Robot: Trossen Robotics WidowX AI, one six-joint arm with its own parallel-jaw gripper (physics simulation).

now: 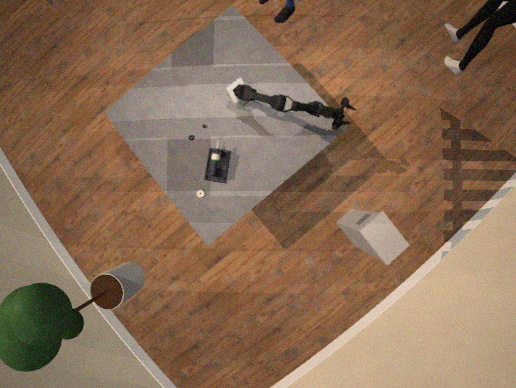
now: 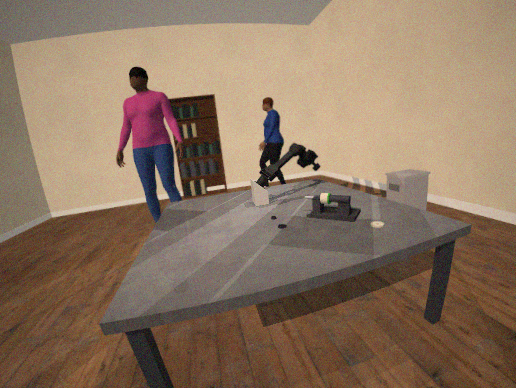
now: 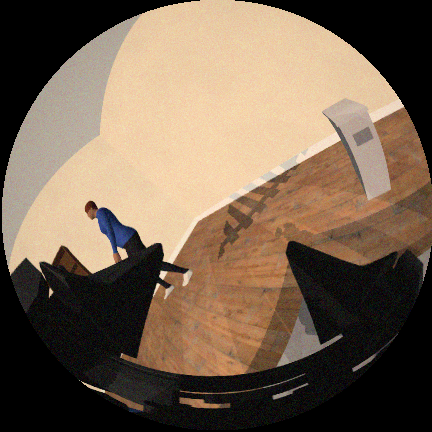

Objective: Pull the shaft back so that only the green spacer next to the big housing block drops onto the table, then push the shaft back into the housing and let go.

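Places are measured from the arm's base along level axes (x ahead, y left, z up), in centimetres.
Where they show: gripper, fingertip midpoint: (image 1: pixel 353 116) (image 2: pixel 314 160) (image 3: pixel 226 249); arm's base, origin of the base link: (image 1: pixel 239 91) (image 2: pixel 259 185).
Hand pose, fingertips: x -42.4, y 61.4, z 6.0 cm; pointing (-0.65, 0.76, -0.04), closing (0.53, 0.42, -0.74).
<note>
Each offset is from my fingertips to the top centre of the thing. "spot": to the spot under its first point. Level surfaces: height alone.
A dark fixture stands on the grey table {dz -17.7 cm} (image 1: pixel 150 107) (image 2: pixel 200 265), with the big housing block (image 1: pixel 217 172) (image 2: pixel 341 204) at one end. The thin green spacer {dx +83.8, dy -36.7, dz -7.1 cm} (image 1: pixel 215 160) (image 2: pixel 329 198) sits up in the fixture beside the housing block, against a cream cylindrical part (image 1: pixel 215 156) (image 2: pixel 324 198). The pale shaft {spot: dx +75.4, dy -43.5, dz -9.2 cm} (image 1: pixel 218 144) (image 2: pixel 309 197) sticks out of the fixture's other end; its inner part is hidden. My gripper (image 1: pixel 351 116) (image 2: pixel 317 162) (image 3: pixel 226 249) is open and empty, raised over the table's far corner, well away from the fixture.
Two small dark round pieces {dx +74.8, dy -63.4, dz -16.6 cm} (image 1: pixel 204 126) {dx +87.1, dy -63.4, dz -17.1 cm} (image 1: pixel 191 137) (image 2: pixel 273 217) (image 2: pixel 282 226) lie on the table. A cream disc {dx +107.3, dy -27.9, dz -16.8 cm} (image 1: pixel 200 193) (image 2: pixel 377 224) lies near the housing end. A pale cabinet (image 1: pixel 377 237) (image 2: pixel 412 190) (image 3: pixel 367 155) and people stand beyond the table.
</note>
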